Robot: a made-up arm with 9 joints. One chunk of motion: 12 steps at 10 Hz.
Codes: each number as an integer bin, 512 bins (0 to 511) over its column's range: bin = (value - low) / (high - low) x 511, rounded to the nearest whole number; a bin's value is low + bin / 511 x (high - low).
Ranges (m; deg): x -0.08..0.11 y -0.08..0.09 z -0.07..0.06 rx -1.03..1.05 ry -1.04..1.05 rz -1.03..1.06
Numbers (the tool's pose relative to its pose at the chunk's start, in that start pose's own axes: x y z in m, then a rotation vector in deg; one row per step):
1: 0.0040 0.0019 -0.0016 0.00 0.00 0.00
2: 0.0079 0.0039 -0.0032 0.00 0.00 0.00
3: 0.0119 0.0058 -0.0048 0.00 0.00 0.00
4: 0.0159 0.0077 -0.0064 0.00 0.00 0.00
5: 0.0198 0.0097 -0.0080 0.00 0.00 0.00
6: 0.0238 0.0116 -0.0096 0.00 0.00 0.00
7: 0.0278 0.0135 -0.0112 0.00 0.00 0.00
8: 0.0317 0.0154 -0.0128 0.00 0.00 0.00
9: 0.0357 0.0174 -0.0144 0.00 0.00 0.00
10: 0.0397 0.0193 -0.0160 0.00 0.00 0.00
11: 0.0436 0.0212 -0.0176 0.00 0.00 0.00
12: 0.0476 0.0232 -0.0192 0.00 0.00 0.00
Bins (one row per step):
1: 226 246 269 253 254 252
2: 236 252 263 253 254 252
3: 247 258 256 253 254 252
4: 258 264 250 253 254 252
5: 268 270 244 253 254 252
6: 279 275 237 253 254 252
7: 290 281 231 253 254 252
8: 300 287 225 253 254 252
9: 311 293 219 253 254 252
10: 322 298 212 253 254 252
11: 332 304 206 253 254 252
12: 343 310 200 253 254 252

